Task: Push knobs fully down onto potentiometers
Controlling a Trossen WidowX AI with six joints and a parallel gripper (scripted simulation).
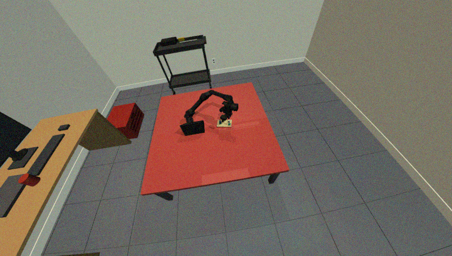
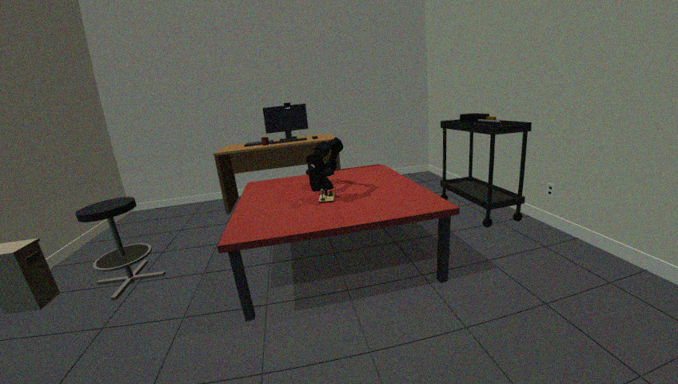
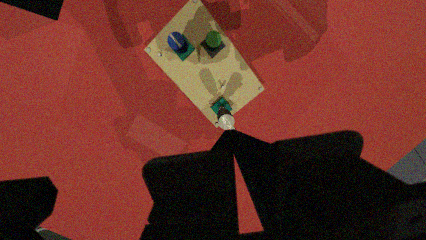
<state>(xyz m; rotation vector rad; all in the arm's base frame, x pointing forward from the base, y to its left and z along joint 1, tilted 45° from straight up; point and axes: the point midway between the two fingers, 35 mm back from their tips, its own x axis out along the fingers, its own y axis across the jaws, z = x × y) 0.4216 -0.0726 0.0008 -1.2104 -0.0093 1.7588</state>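
My gripper tip is now 40 mm above the grey knob. The rest, counted from my gripper tip: blue knob: 100 mm behind, 30 mm to the left, 70 mm below.
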